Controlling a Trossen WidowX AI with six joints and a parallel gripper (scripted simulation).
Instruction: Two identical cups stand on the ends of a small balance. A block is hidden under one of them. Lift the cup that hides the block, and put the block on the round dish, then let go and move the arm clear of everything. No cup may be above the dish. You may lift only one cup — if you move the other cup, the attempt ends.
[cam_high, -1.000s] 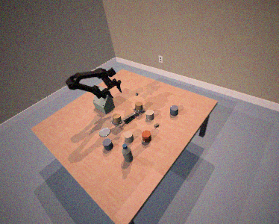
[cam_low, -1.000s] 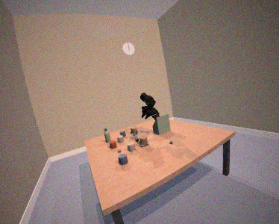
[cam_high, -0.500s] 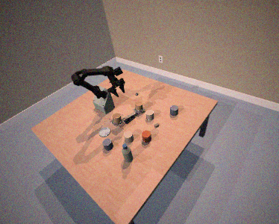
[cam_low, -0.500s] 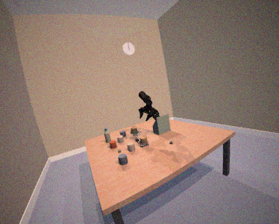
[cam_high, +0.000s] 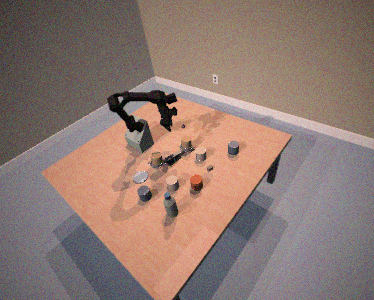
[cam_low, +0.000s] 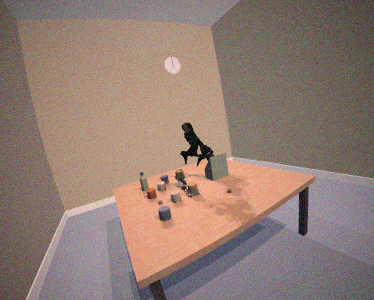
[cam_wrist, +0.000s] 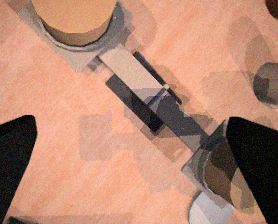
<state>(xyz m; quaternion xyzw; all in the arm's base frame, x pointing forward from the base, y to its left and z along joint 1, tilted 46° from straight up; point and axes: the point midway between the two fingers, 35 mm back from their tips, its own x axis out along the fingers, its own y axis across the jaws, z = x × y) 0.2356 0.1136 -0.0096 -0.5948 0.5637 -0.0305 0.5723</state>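
My gripper tip is now 50 mm short of the tan cup, 80 mm to the right of it and 140 mm above it. Also, from my gripper tip: dark block: 300 mm ahead, 10 mm to the left, 190 mm below; round grey dish: 20 mm behind, 320 mm to the right, 200 mm below; balance: 50 mm ahead, 70 mm to the right, 180 mm below.
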